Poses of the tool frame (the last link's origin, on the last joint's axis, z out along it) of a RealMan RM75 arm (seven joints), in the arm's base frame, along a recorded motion.
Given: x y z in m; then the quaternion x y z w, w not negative.
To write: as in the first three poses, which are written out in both.
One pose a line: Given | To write
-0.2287 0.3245 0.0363 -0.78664 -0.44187 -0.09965 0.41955 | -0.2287 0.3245 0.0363 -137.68 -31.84 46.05
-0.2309 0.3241 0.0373 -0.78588 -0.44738 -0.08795 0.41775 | -0.2309 0.3241 0.0373 -137.72 -30.80 47.14
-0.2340 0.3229 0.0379 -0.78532 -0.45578 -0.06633 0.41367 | -0.2340 0.3229 0.0379 -137.76 -28.77 48.94
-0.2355 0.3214 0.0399 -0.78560 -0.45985 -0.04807 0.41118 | -0.2355 0.3214 0.0399 -137.52 -26.98 50.03
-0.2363 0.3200 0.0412 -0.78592 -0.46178 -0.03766 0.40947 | -0.2363 0.3200 0.0412 -137.39 -25.94 50.61
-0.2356 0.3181 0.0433 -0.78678 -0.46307 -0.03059 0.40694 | -0.2356 0.3181 0.0433 -137.46 -25.15 51.03
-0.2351 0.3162 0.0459 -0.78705 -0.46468 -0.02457 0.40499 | -0.2351 0.3162 0.0459 -137.50 -24.52 51.45
